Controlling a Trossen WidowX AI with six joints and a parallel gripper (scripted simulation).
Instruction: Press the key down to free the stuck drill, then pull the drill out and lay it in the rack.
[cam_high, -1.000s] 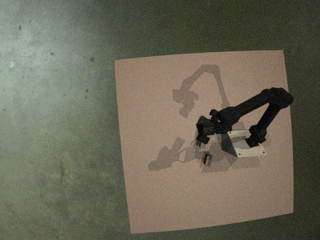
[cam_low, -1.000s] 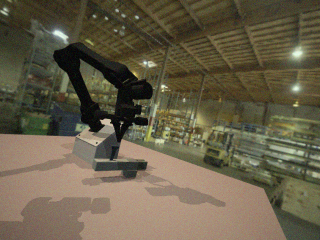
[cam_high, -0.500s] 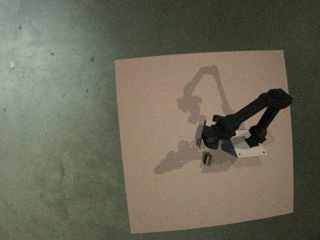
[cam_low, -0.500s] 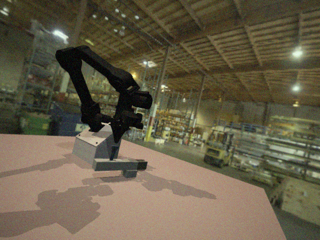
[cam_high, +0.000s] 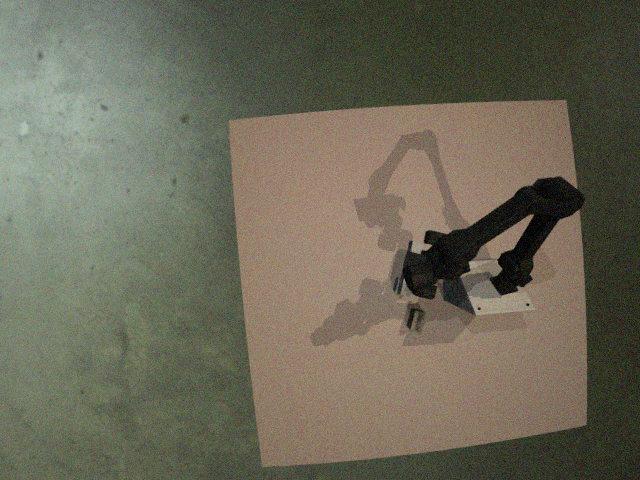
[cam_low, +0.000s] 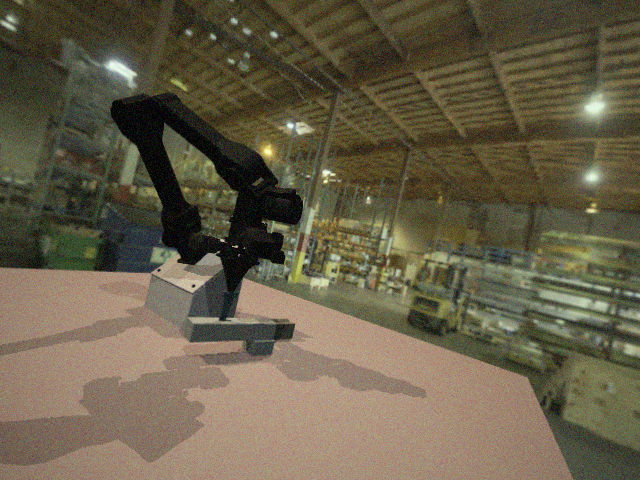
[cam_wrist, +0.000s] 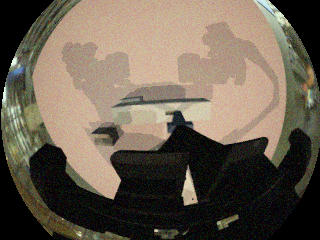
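Right now my gripper tip is 3 cm above the dark key. Also, from my gripper tip: drill 2 cm ahead, 5 cm to the left, 8 cm below; grey rack 1 cm ahead, 21 cm to the left, 11 cm below.
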